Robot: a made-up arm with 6 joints.
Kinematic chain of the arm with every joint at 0, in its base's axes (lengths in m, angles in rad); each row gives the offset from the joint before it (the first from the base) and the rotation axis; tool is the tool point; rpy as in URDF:
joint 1: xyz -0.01 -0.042 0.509 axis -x
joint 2: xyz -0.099 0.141 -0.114 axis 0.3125 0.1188 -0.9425
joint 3: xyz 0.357 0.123 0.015 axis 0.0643 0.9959 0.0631
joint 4: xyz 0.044 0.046 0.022 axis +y
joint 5: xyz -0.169 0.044 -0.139 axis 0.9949 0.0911 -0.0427
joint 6: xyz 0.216 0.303 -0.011 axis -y
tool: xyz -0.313 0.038 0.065 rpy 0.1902 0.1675 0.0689
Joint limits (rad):
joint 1: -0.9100..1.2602
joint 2: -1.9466..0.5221
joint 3: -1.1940..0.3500
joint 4: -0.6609..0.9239
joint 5: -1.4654..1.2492
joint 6: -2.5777..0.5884
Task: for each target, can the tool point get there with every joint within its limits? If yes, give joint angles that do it. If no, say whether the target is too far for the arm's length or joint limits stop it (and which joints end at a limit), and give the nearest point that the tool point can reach.
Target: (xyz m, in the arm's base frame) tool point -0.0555 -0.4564 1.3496
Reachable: no: joint limits stop it (at a limit: joint 1, joint 3, joint 5, joint 6) | nearest point 0.0946 -0.0284 1.0740 | short by 0.531 m
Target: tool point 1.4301 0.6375 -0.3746
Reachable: no: too far | nearest point 0.7732 0.3871 -0.0490 | short by 0.775 m
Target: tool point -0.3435 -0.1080 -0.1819
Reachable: yes | joints 0.6213 -1.1510 0.0617 0.0522 -1.1745 -0.2333
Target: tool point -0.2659 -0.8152 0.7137
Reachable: no: joint limits stop it (at a limit: joint 1, joint 2, joint 3, joint 5) | nearest point -0.3292 -0.5570 0.4070 | short by 0.406 m
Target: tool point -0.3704 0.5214 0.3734
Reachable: yes | joints 0.2969 -1.1948 -0.4452 0.0414 0.6059 -1.0976
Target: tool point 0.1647 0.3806 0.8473
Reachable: yes | joints -0.2957 -0.2008 0.1779 -0.4977 0.6772 -1.2386
